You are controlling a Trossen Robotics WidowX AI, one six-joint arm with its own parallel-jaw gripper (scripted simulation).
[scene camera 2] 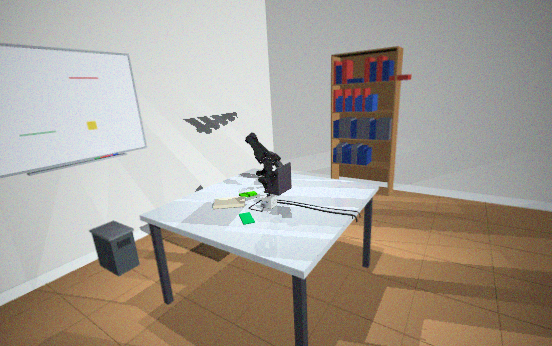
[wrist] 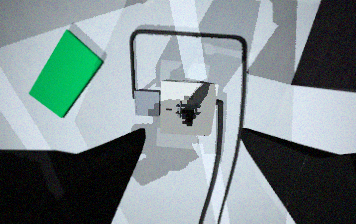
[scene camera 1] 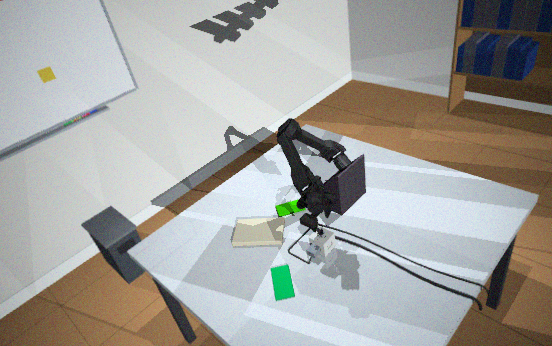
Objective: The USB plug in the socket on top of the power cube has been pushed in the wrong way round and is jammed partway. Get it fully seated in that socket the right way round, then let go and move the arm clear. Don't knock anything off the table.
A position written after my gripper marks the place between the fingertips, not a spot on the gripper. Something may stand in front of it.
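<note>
Scene camera 1 gives me a beige book (scene camera 1: 264, 231). In the wrist view that book is out of frame, but there I find a green card (wrist: 72, 65), and also my own gripper (wrist: 193, 132), which is open and holds nothing.
</note>
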